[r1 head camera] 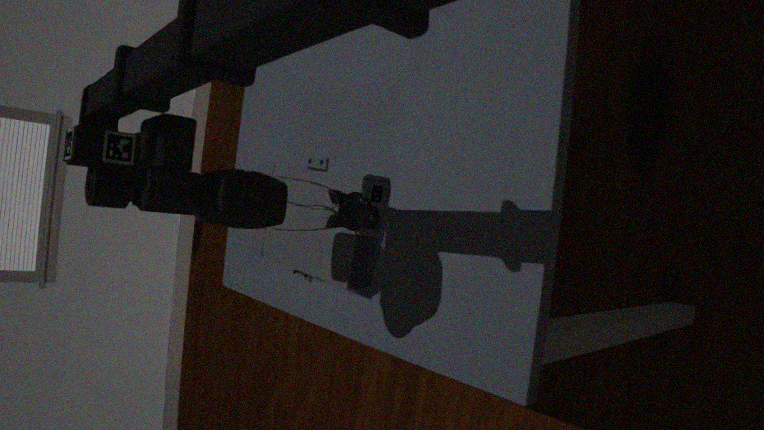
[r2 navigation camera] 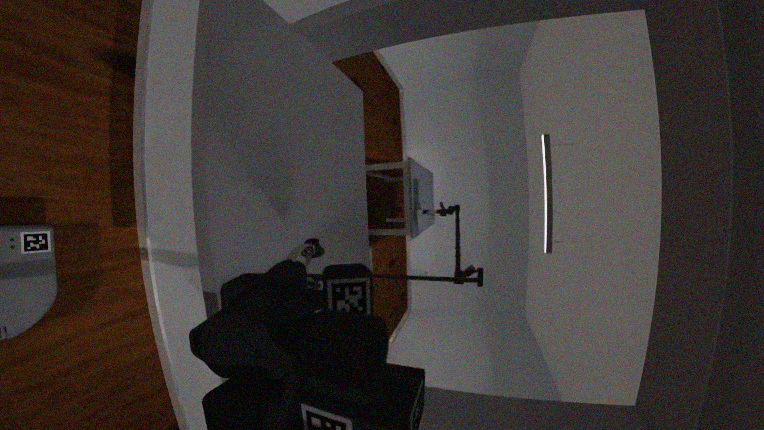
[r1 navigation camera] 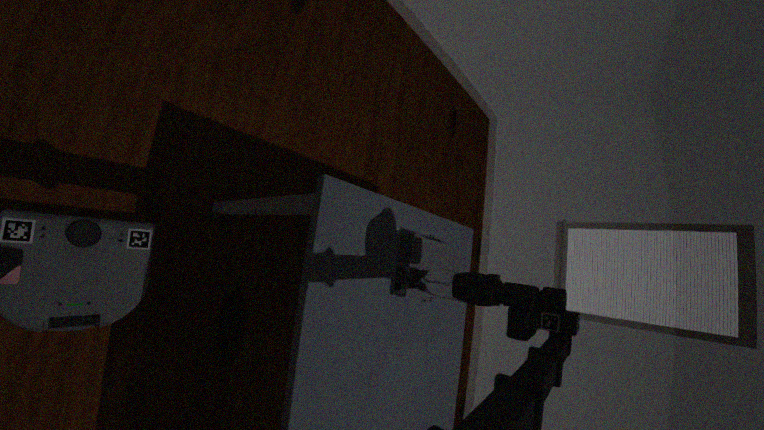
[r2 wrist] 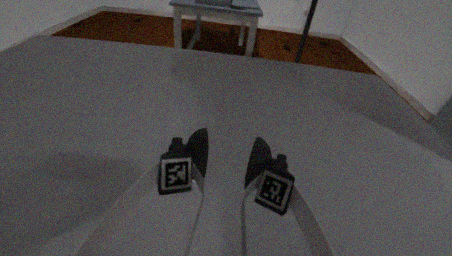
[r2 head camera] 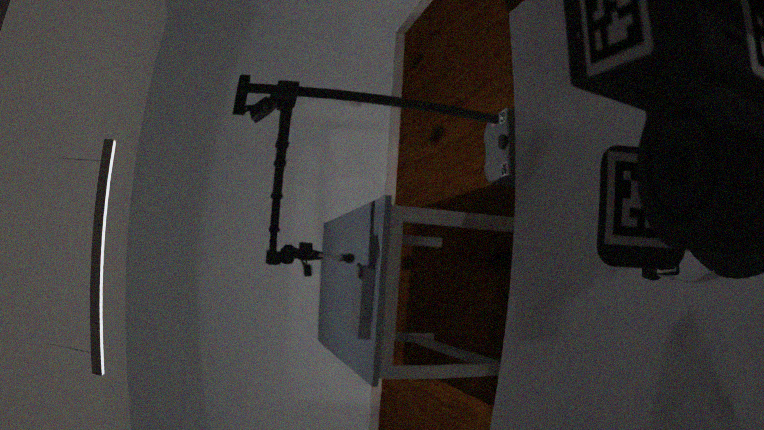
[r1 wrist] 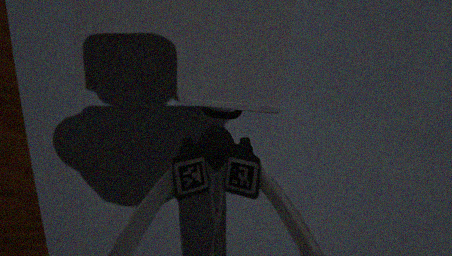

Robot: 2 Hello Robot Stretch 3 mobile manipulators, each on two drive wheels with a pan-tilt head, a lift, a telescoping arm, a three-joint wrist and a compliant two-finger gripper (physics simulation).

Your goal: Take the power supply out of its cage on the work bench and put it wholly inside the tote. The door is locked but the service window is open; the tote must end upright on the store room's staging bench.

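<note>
The r1 gripper (r1 head camera: pixel 355 210) (r1 wrist: pixel 217 150) (r2 head camera: pixel 348 258) points down, a little above a pale bench (r1 head camera: pixel 454 133) (r1 navigation camera: pixel 363 347) (r2 head camera: pixel 342 309). Its pads meet and I see nothing between them. A low grey panel or box side (r1 head camera: pixel 367 264) (r2 head camera: pixel 366 301) stands on the bench beside and below the fingertips, partly in shadow. I cannot tell whether it belongs to the tote. The r2 gripper (r2 wrist: pixel 227 160) (r2 navigation camera: pixel 312 248) is open, its pads apart and empty, above a broad grey surface (r2 wrist: pixel 125 100). The power supply and its cage cannot be made out.
r1's mast (r2 head camera: pixel 347 96) and arm (r2 head camera: pixel 276 186) reach over the bench from one side. A pale sill or wall edge (r2 navigation camera: pixel 168 160) runs beside r2. A bright striped panel (r1 head camera: pixel 18 192) (r1 navigation camera: pixel 652 277) is on the wall. The views are dark and grainy.
</note>
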